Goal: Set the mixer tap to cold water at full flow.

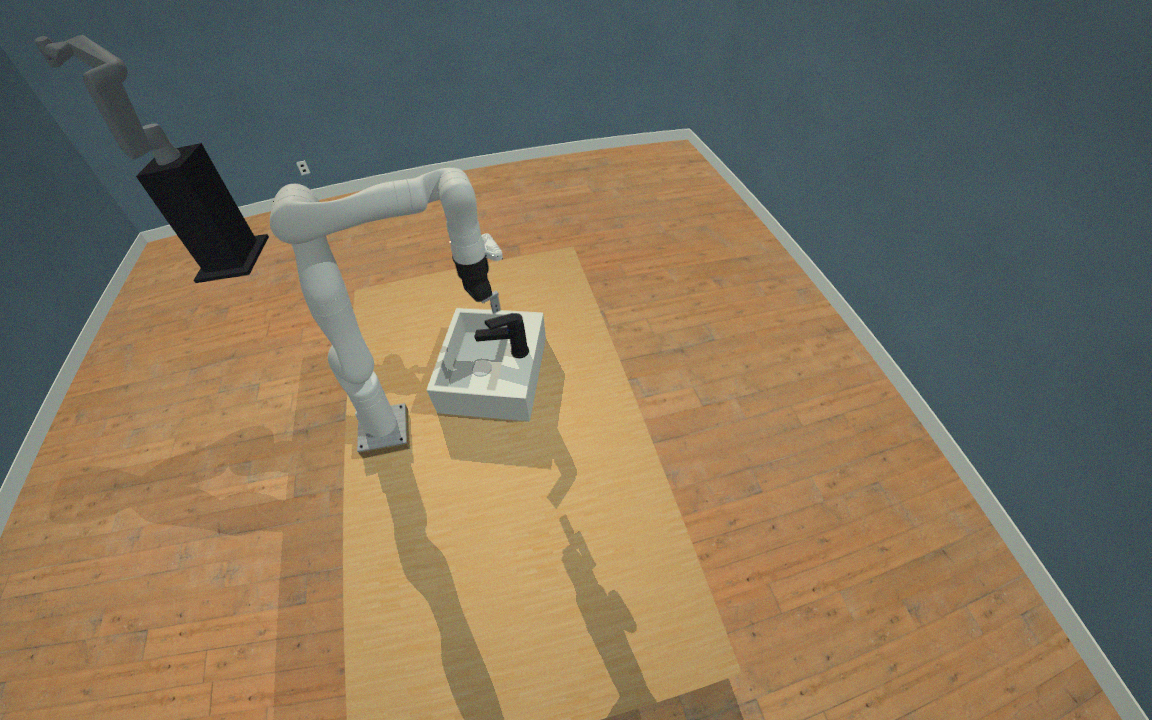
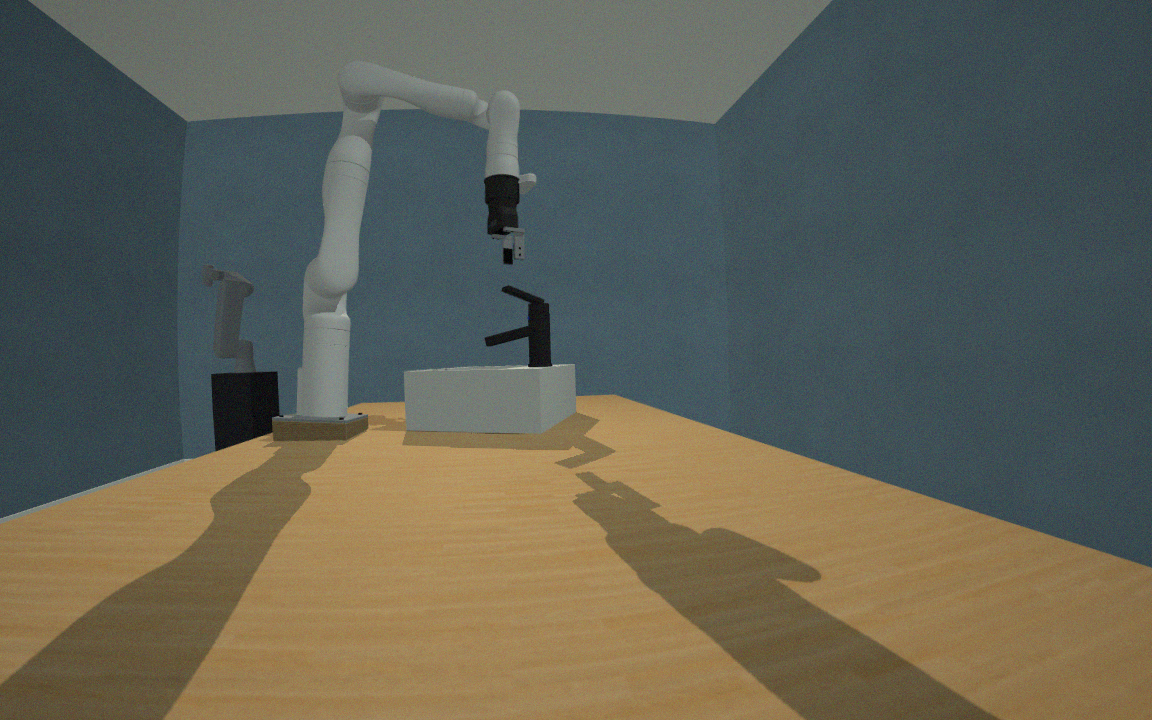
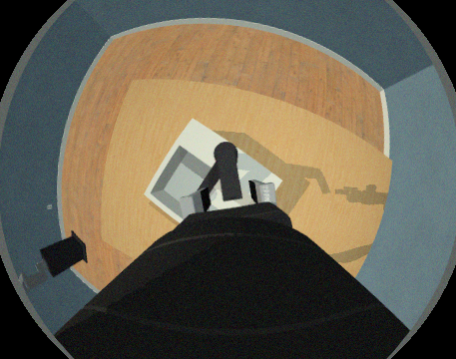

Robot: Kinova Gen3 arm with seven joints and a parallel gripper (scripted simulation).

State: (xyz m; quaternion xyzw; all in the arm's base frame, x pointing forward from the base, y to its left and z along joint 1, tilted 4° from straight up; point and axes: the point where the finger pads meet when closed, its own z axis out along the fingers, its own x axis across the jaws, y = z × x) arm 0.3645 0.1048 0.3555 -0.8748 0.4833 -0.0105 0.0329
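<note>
Right now the lever is 90 mm below my hand, 20 mm ahead of it and 10 mm to the left of it. Also, from my hand: white basin 330 mm below, 60 mm to the left, 60 mm behind.
</note>
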